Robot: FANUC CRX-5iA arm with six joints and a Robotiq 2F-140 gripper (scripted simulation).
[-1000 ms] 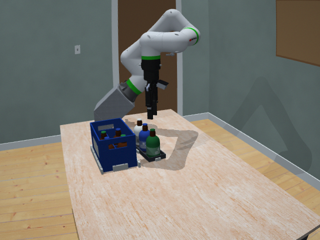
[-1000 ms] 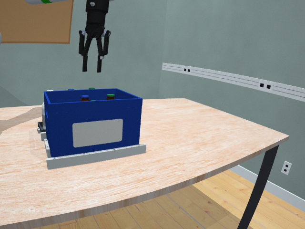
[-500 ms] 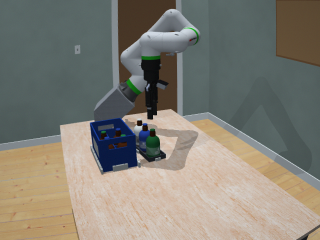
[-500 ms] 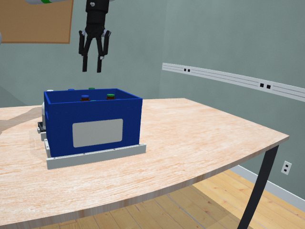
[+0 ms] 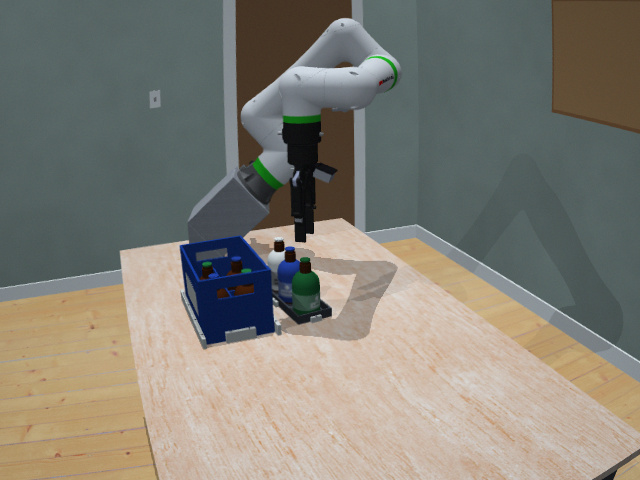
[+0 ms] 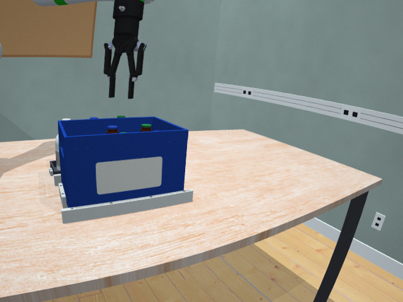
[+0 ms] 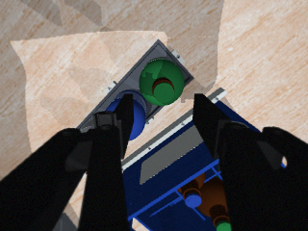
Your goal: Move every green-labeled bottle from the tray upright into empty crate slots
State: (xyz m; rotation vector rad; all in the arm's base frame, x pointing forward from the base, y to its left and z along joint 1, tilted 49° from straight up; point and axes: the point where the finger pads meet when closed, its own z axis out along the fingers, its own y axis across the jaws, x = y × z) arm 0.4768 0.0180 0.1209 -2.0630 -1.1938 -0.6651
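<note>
Right now my hand is 16 cm above the green-labeled bottle. Also, from my hand: white-labeled bottle: 17 cm behind, 16 cm below, 5 cm to the right; blue-labeled bottle: 16 cm below, 8 cm behind, 3 cm to the right; black tray: 24 cm below, 8 cm behind, 3 cm to the right.
</note>
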